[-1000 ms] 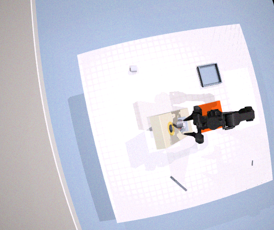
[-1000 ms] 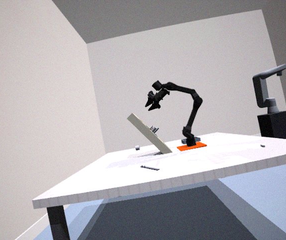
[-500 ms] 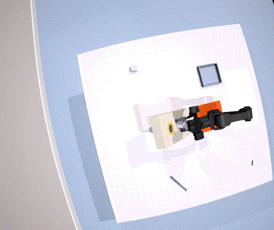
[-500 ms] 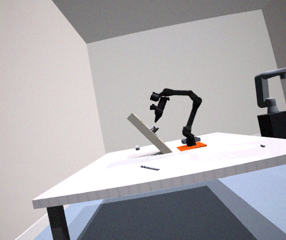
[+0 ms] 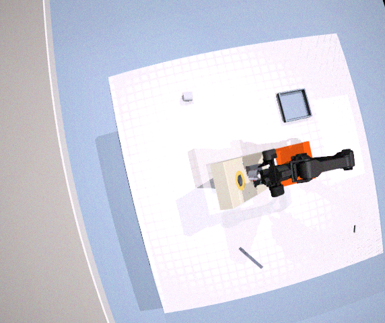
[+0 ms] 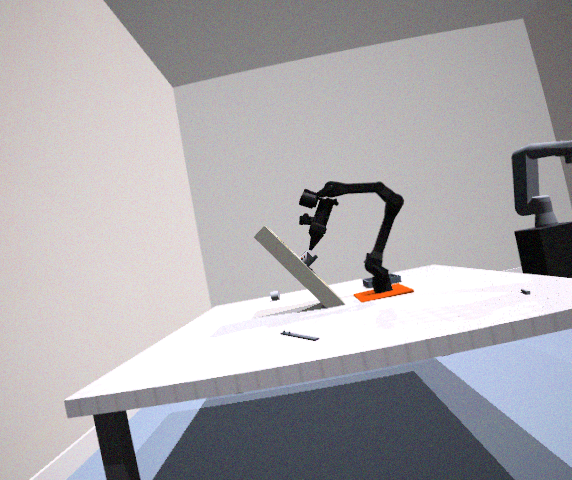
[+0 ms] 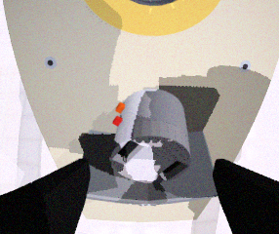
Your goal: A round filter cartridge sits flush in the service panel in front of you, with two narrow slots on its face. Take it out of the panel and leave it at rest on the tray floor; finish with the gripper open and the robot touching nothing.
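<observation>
Now: gripper tip 30 mm above the round filter cartridge and 20 mm short of it. The rest, counted from my gripper tip: tray: 300 mm to the right, 290 mm behind, 210 mm below; then beige service panel: 60 mm ahead, 40 mm below, 10 mm to the left.
</observation>
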